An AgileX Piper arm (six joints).
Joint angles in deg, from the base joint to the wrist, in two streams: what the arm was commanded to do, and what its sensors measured. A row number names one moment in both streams.
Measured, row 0:
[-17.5, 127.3, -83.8, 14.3, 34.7, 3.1]
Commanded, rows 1 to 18:
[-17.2, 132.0, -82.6, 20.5, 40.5, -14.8]
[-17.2, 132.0, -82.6, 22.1, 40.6, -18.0]
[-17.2, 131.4, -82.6, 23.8, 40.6, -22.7]
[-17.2, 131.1, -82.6, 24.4, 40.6, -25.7]
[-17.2, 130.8, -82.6, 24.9, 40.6, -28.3]
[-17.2, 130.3, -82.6, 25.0, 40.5, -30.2]
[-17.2, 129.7, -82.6, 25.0, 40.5, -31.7]
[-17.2, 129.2, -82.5, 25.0, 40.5, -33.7]
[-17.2, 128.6, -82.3, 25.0, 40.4, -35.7]
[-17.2, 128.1, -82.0, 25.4, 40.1, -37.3]
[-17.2, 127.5, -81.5, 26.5, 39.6, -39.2]
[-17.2, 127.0, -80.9, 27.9, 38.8, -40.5]
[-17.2, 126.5, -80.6, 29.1, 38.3, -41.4]
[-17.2, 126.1, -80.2, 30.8, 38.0, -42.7]
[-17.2, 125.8, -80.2, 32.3, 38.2, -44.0]
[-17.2, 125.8, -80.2, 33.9, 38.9, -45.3]
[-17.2, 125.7, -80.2, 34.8, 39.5, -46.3]
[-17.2, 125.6, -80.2, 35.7, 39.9, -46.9]
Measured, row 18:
[-17.4, 125.8, -81.1, 31.7, 37.0, -42.3]
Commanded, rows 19 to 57:
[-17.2, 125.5, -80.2, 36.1, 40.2, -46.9]
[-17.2, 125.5, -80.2, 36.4, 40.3, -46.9]
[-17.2, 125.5, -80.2, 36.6, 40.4, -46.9]
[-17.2, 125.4, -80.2, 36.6, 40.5, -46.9]
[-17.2, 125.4, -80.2, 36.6, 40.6, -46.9]
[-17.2, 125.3, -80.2, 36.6, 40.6, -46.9]
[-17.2, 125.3, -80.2, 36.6, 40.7, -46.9]
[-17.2, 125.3, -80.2, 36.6, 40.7, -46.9]
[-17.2, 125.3, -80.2, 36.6, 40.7, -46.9]
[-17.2, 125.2, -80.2, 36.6, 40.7, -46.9]
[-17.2, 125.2, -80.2, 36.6, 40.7, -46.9]
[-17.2, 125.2, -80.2, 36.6, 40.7, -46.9]
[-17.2, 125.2, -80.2, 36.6, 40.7, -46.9]
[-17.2, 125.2, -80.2, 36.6, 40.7, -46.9]
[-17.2, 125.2, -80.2, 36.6, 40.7, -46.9]
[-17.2, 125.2, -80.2, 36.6, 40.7, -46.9]
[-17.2, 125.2, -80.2, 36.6, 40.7, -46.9]
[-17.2, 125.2, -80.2, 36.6, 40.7, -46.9]
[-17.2, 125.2, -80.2, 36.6, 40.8, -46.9]
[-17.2, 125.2, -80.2, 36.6, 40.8, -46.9]
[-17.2, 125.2, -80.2, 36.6, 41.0, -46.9]
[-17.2, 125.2, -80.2, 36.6, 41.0, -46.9]
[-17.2, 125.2, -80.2, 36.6, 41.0, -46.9]
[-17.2, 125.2, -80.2, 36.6, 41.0, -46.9]
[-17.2, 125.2, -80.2, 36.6, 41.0, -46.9]
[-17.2, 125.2, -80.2, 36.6, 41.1, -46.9]
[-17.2, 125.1, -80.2, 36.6, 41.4, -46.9]
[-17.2, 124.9, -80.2, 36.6, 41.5, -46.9]
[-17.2, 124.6, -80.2, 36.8, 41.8, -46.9]
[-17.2, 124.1, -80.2, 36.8, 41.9, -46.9]
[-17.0, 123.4, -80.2, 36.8, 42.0, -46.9]
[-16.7, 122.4, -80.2, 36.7, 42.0, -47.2]
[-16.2, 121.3, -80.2, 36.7, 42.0, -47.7]
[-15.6, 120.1, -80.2, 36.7, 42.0, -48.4]
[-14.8, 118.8, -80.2, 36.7, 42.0, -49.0]
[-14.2, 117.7, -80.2, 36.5, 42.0, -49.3]
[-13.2, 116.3, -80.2, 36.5, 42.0, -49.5]
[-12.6, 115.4, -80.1, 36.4, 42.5, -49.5]
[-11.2, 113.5, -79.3, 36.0, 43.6, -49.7]
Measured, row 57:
[-14.6, 118.9, -80.3, 36.4, 41.5, -48.0]
